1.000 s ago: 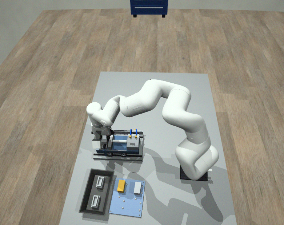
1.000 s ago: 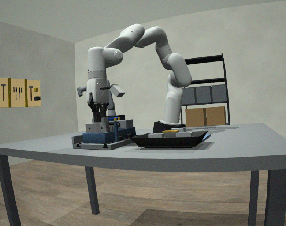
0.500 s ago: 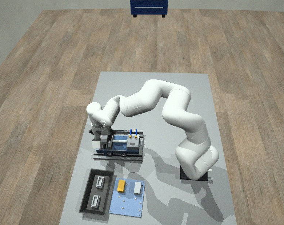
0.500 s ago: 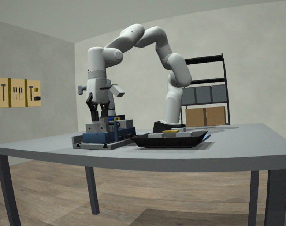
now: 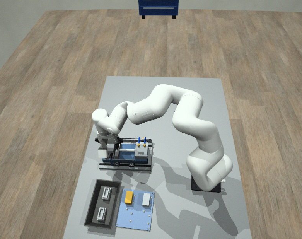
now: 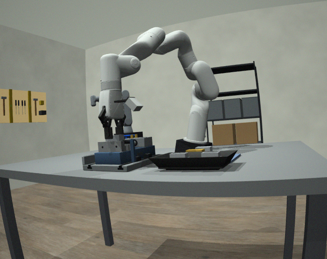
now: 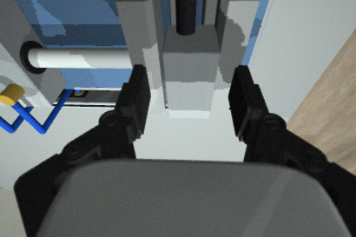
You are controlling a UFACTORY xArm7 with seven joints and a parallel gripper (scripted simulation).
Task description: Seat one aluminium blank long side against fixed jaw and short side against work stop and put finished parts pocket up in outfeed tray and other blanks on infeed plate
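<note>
Now: hand 3 cm short of the fixed jaw and 4 cm above it. The rest, counted from my hand: white piston rod: 9 cm behind, 1 cm to the right, 4 cm below; brass blank: 16 cm behind, 23 cm to the left, 10 cm below; vise: 7 cm behind, 1 cm to the right, 8 cm below.
</note>
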